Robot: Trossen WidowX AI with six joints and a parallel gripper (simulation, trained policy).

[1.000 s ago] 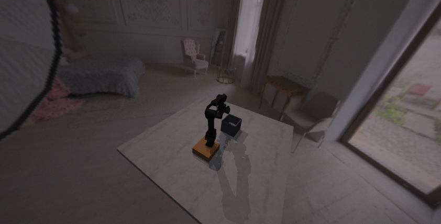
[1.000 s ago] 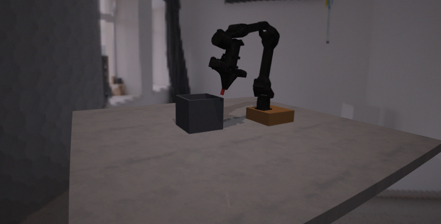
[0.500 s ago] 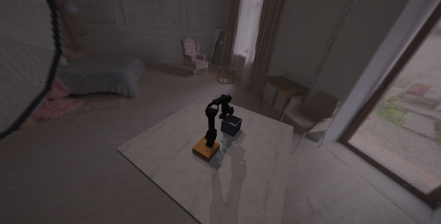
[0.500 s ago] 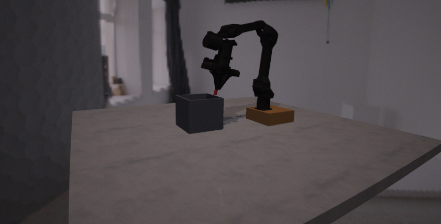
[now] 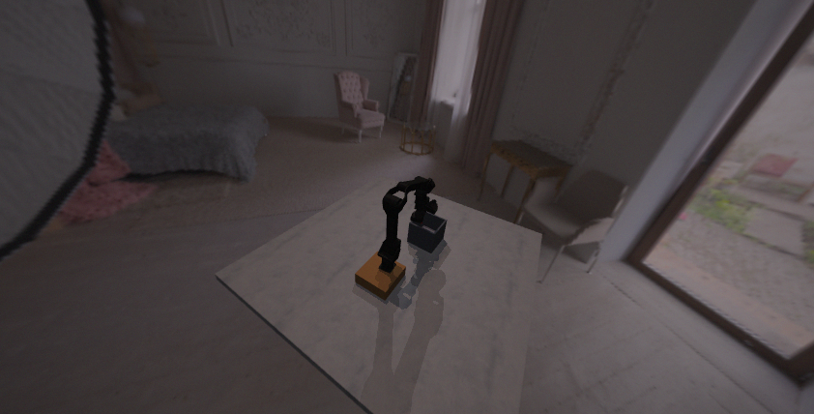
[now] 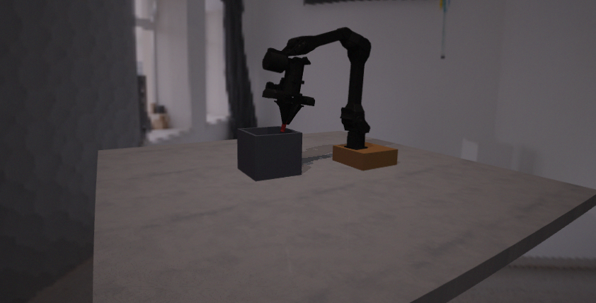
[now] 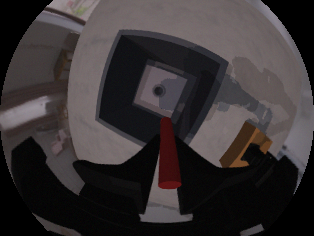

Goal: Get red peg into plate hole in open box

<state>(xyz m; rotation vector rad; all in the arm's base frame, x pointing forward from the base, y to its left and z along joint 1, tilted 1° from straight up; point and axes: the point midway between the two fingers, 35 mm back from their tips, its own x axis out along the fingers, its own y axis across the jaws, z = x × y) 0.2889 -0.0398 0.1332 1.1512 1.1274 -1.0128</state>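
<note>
Right now the pale plate is 4 cm ahead of my gripper tip, 4 cm to the right of it and 11 cm below it. Round my gripper tip: red peg: 1 cm to the right, 2 cm above.
</note>
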